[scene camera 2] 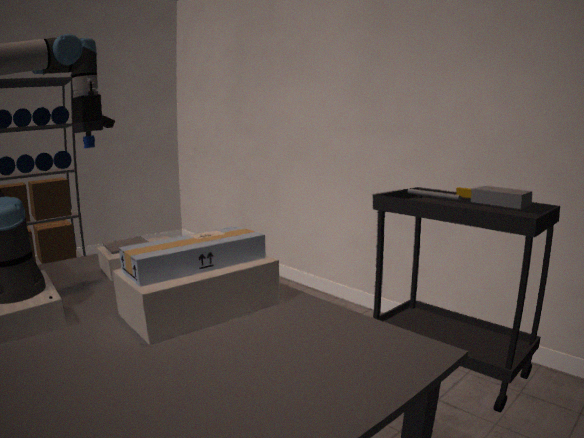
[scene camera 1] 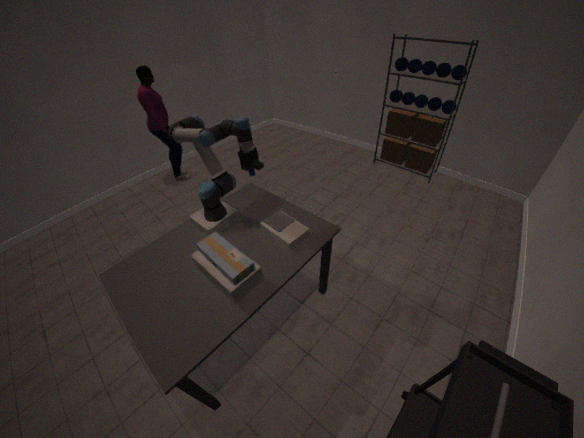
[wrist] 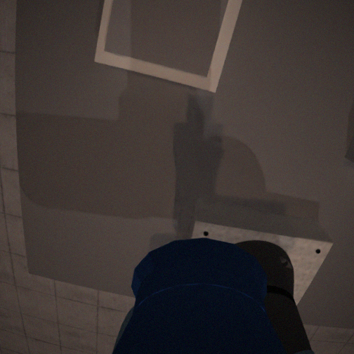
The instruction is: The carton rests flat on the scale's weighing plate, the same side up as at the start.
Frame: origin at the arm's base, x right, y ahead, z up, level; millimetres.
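Seen in the pictures: hand, its tool point: (scene camera 2: 89, 147) (scene camera 1: 252, 174); arm's base, origin of its link: (scene camera 2: 17, 291) (scene camera 1: 215, 214).
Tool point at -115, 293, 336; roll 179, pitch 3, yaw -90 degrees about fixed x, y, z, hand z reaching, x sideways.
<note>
Offsets run from my tool point to a thing's top centre, as dx, dy, dz.
The carton {+388, +88, -233} (scene camera 1: 225, 256) (scene camera 2: 195, 262), blue-grey with an orange tape strip and up-arrows on its side, lies flat on a beige block {+394, +84, -293} (scene camera 1: 210, 272) (scene camera 2: 215, 297) on the table. The scale {-38, +169, -323} (scene camera 1: 295, 232) (scene camera 2: 106, 261) (wrist: 150, 69) is a pale low box; its grey weighing plate {-48, +125, -323} (scene camera 1: 279, 221) (scene camera 2: 125, 244) (wrist: 170, 35) has nothing on it in view. My gripper (scene camera 1: 251, 172) (scene camera 2: 89, 142) (wrist: 200, 260), a blue suction cup, is open and holds nothing. It hangs high above the table's far end, beyond the scale from the carton. The carton does not show in the wrist view.
The arm's base stands on a pale plate (wrist: 260, 237) at the table's edge. A person (scene camera 1: 152, 107) stands behind the arm. A rack (scene camera 1: 435, 39) (scene camera 2: 35, 82) with blue rolls and brown boxes stands by the wall. A dark cart (scene camera 2: 450, 215) stands off the table.
</note>
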